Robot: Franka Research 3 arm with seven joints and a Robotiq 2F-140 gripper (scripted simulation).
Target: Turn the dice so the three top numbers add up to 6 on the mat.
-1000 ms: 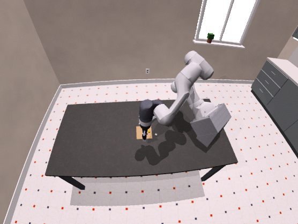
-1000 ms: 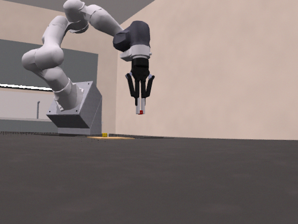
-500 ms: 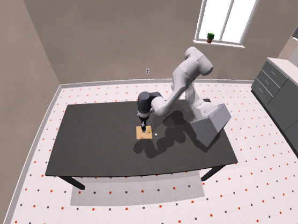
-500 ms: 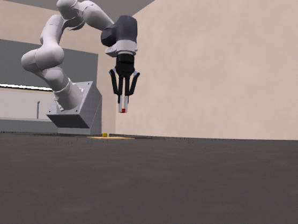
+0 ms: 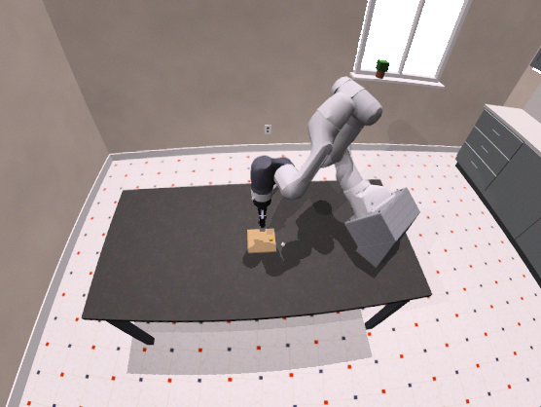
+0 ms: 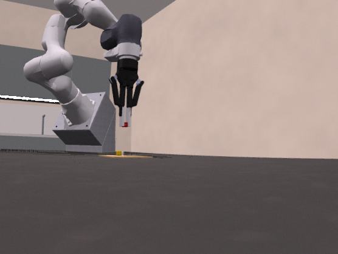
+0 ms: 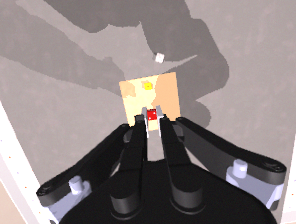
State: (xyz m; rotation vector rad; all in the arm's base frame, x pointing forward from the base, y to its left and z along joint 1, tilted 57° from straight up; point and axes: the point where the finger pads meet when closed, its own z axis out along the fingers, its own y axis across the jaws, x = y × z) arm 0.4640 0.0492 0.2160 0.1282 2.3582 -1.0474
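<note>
Right now the tan mat is 140 mm below my hand. Also, from my hand: yellow die: 40 mm behind, 10 mm to the left, 130 mm below; then red die: 30 mm below; then white die: 90 mm behind, 60 mm to the left, 130 mm below.
</note>
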